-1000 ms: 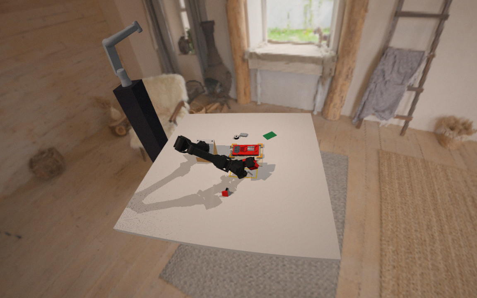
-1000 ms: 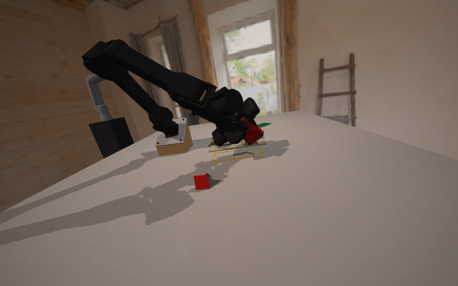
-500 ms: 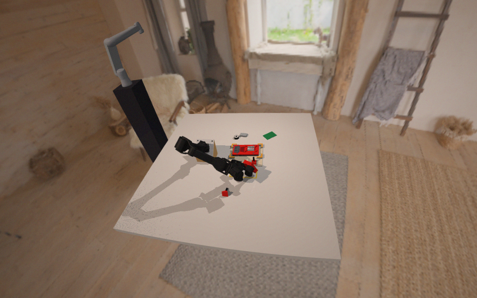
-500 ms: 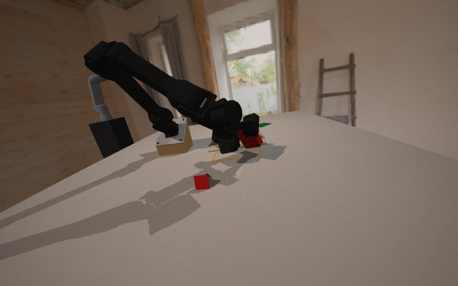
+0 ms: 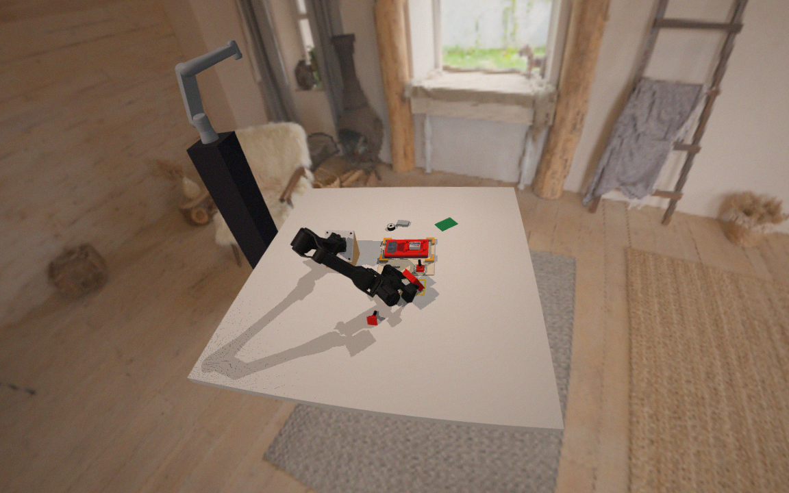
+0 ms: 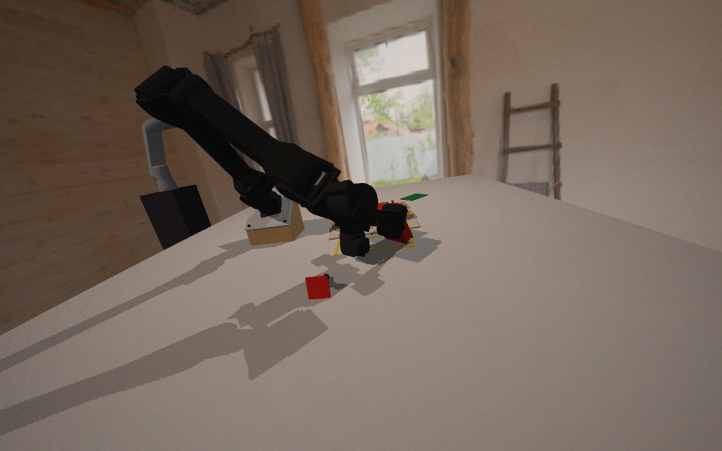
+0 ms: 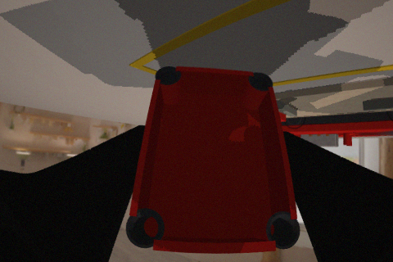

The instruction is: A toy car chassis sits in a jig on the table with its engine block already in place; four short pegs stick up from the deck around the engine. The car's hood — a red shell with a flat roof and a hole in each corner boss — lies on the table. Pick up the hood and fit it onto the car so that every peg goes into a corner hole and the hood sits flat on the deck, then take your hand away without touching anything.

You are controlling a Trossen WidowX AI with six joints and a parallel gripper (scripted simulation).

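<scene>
The red hood lies 10 mm above my gripper tip. The rest, counted from my gripper tip: jig (30 mm behind, 200 mm to the left, 30 mm below); green patch (160 mm ahead, 420 mm to the left, 40 mm below).
</scene>
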